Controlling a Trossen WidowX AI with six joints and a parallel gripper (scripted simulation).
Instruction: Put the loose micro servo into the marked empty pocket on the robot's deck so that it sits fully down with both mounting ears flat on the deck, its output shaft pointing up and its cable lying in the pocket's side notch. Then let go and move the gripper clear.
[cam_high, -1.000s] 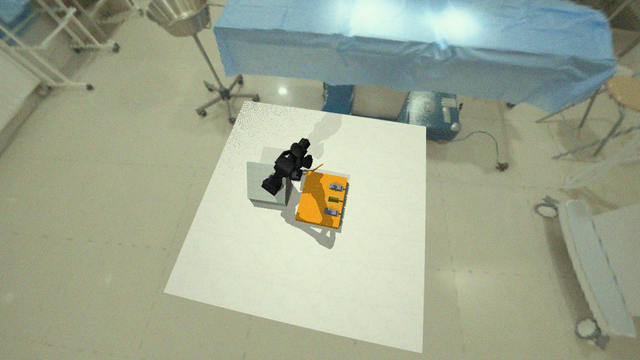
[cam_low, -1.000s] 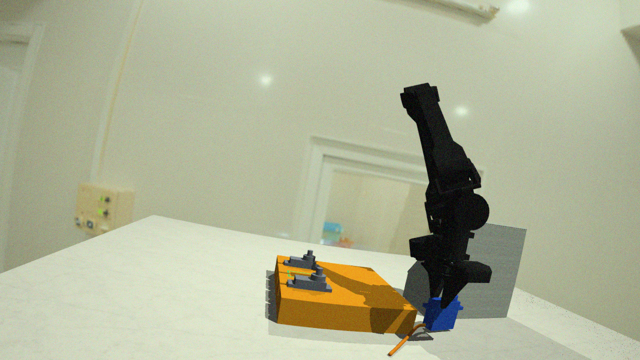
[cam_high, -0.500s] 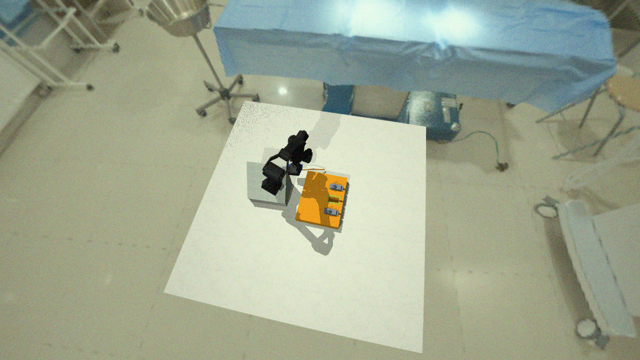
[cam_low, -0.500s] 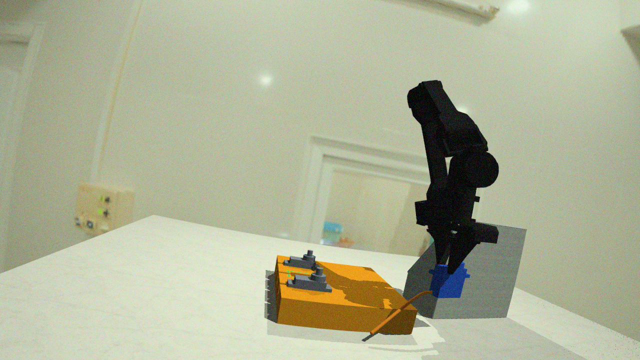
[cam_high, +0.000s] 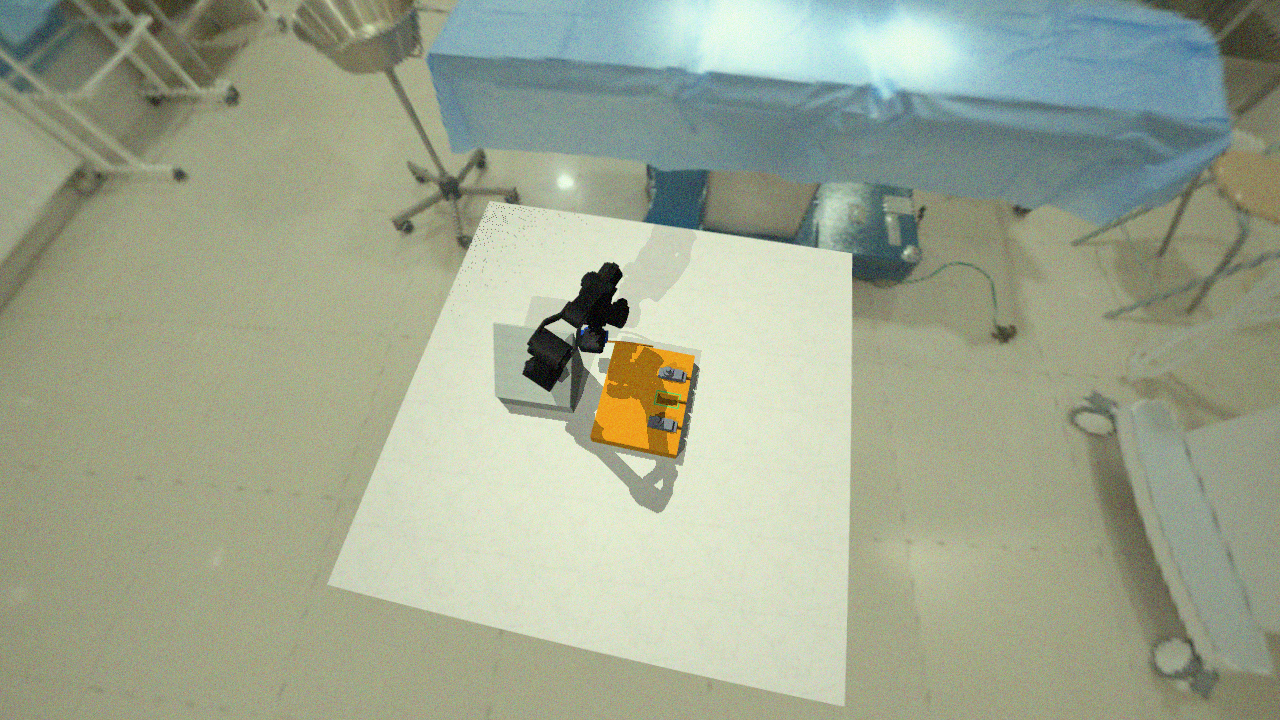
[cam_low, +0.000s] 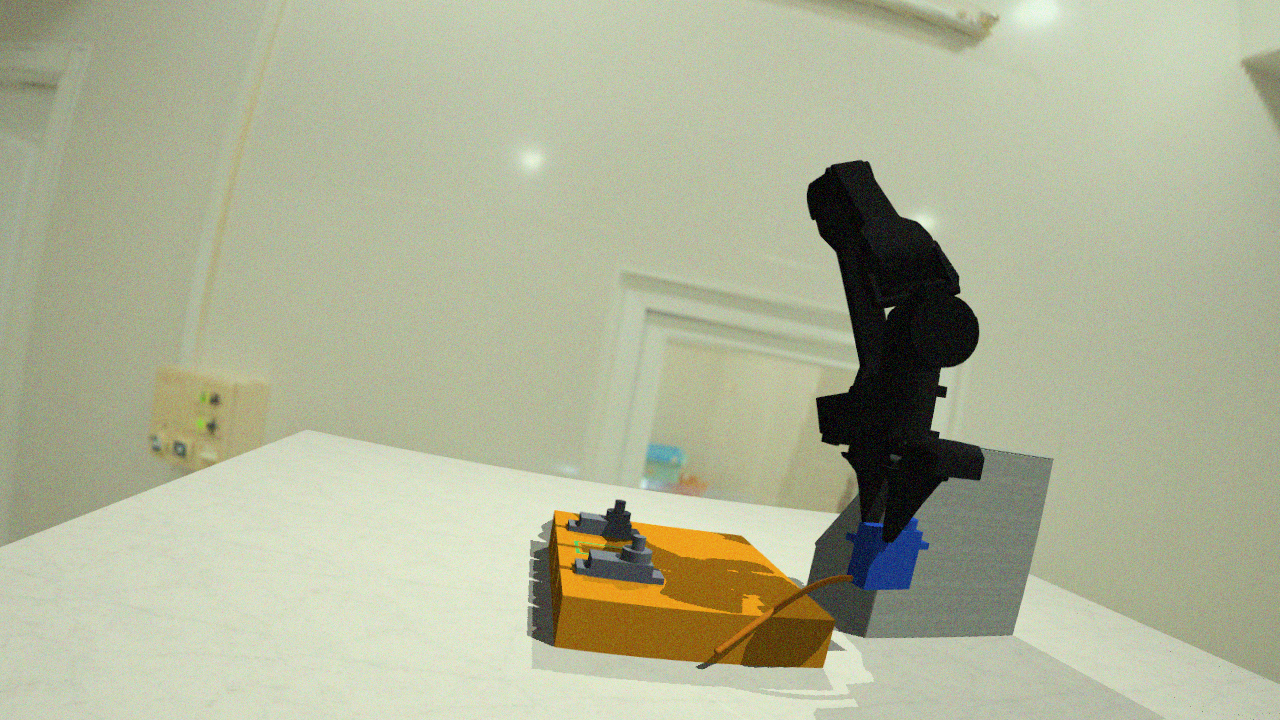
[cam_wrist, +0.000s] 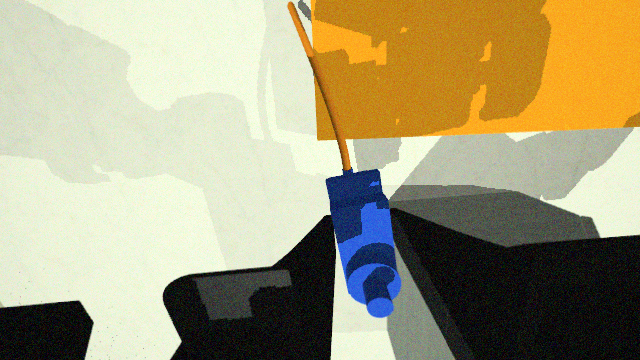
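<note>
Now: gripper tip 12 cm to the left of the orange deck, 12 cm short of it and 10 cm above it.
</note>
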